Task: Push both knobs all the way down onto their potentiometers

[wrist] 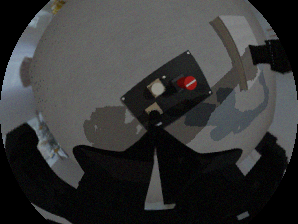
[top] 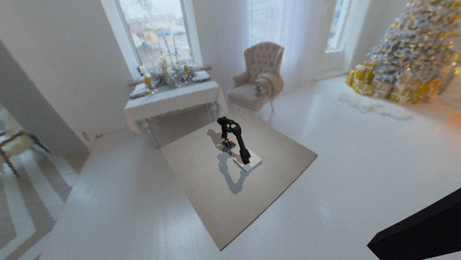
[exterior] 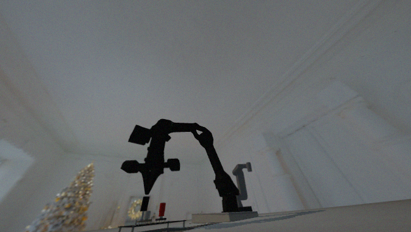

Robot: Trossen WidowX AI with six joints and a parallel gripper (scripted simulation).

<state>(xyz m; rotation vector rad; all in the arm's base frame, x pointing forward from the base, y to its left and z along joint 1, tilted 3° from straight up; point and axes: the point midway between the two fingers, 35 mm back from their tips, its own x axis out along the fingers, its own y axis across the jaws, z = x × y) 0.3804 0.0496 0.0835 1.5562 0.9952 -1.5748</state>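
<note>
My gripper tip is now 20 mm above the black knob. From my gripper tip the other things lie so: red knob: 60 mm behind, 30 mm to the right, 30 mm below.
</note>
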